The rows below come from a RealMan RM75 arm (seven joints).
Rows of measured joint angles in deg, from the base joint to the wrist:
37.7 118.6 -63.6 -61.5 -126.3 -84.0 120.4
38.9 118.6 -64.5 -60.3 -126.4 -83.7 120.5
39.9 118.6 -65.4 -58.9 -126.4 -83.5 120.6
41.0 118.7 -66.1 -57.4 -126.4 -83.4 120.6
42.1 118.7 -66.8 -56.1 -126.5 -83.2 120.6
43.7 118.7 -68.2 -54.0 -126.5 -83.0 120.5
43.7 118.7 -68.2 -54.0 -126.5 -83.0 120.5
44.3 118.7 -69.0 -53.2 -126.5 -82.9 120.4
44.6 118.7 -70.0 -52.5 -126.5 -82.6 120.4
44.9 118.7 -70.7 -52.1 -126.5 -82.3 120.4
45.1 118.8 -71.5 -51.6 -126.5 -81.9 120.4
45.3 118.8 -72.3 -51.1 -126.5 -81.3 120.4
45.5 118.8 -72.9 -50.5 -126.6 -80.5 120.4
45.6 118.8 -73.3 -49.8 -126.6 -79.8 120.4
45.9 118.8 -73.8 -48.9 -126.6 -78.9 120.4
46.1 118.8 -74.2 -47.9 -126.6 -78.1 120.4
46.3 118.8 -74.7 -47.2 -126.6 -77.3 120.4
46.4 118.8 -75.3 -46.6 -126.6 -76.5 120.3
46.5 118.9 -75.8 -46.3 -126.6 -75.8 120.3
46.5 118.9 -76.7 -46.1 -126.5 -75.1 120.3
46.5 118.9 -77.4 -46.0 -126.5 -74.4 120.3
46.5 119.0 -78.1 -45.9 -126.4 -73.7 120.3
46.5 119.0 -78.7 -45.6 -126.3 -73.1 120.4
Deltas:
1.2 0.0 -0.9 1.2 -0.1 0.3 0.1
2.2 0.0 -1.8 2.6 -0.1 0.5 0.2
3.3 0.1 -2.5 4.1 -0.1 0.6 0.2
4.4 0.1 -3.2 5.4 -0.2 0.8 0.2
6.0 0.1 -4.6 7.5 -0.2 1.0 0.1
6.0 0.1 -4.6 7.5 -0.2 1.0 0.1
6.6 0.1 -5.4 8.3 -0.2 1.1 0.0
6.9 0.1 -6.4 9.0 -0.2 1.4 0.0
7.2 0.1 -7.1 9.4 -0.2 1.7 0.0
7.4 0.2 -7.9 9.9 -0.2 2.1 0.0
7.6 0.2 -8.7 10.4 -0.2 2.7 0.0
7.8 0.2 -9.3 11.0 -0.3 3.5 0.0
7.9 0.2 -9.7 11.7 -0.3 4.2 0.0
8.2 0.2 -10.2 12.6 -0.3 5.1 0.0
8.4 0.2 -10.6 13.6 -0.3 5.9 0.0
8.6 0.2 -11.1 14.3 -0.3 6.7 0.0
8.7 0.2 -11.7 14.9 -0.3 7.5 -0.1
8.8 0.3 -12.2 15.2 -0.3 8.2 -0.1
8.8 0.3 -13.1 15.4 -0.2 8.9 -0.1
8.8 0.3 -13.8 15.5 -0.2 9.6 -0.1
8.8 0.4 -14.5 15.6 -0.1 10.3 -0.1
8.8 0.4 -15.1 15.9 0.0 10.9 0.0

